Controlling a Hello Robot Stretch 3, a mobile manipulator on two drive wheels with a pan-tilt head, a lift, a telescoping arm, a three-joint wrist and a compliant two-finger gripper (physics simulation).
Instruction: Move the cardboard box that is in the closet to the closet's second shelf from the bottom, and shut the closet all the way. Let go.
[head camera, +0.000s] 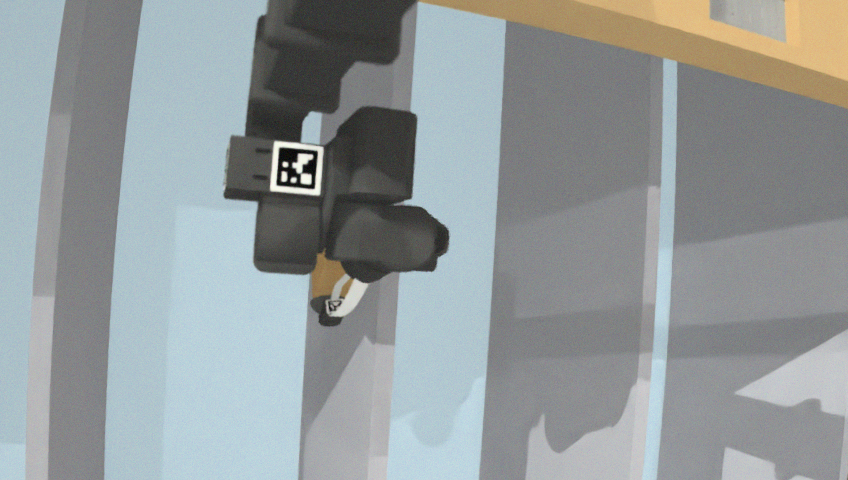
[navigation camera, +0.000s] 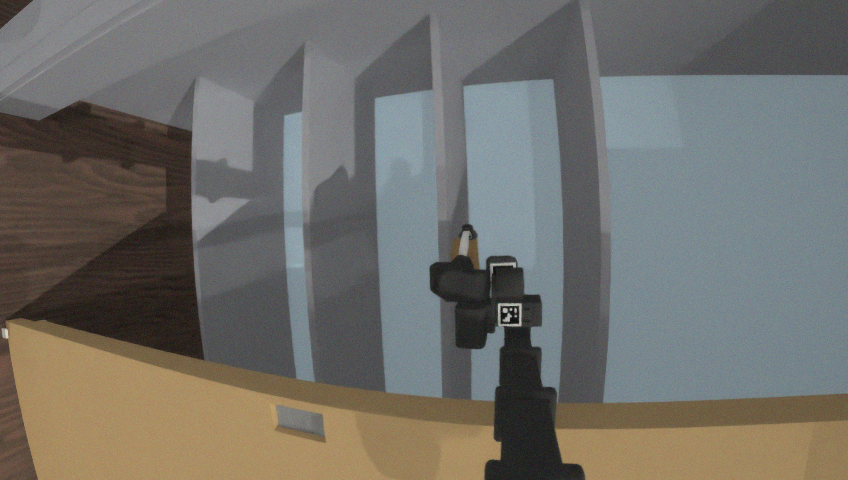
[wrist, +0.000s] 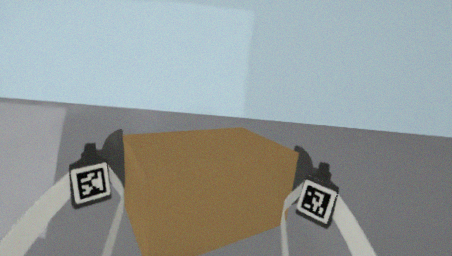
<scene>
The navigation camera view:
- my gripper: 469, 261
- grey closet frame: 230, 79
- tan closet door: 86, 399
</scene>
